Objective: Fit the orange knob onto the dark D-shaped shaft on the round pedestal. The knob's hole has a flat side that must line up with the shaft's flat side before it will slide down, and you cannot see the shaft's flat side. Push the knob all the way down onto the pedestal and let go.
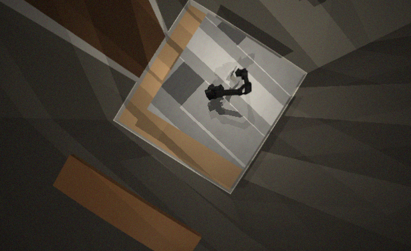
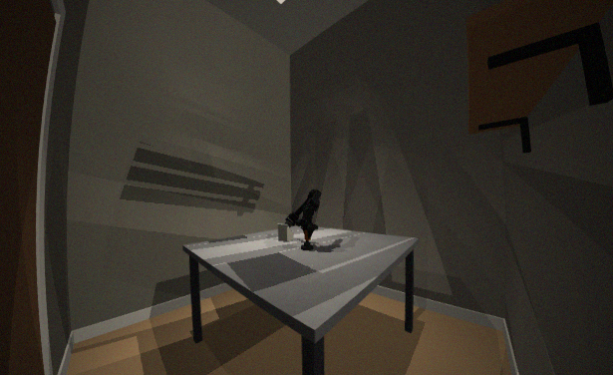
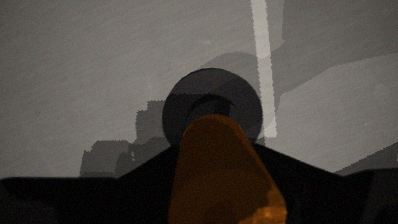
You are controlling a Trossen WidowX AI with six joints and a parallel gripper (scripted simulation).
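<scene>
Right now my gripper tip is 2 cm below the orange knob. The rest, counted from my gripper tip: dark round pedestal: 4 cm below.
</scene>
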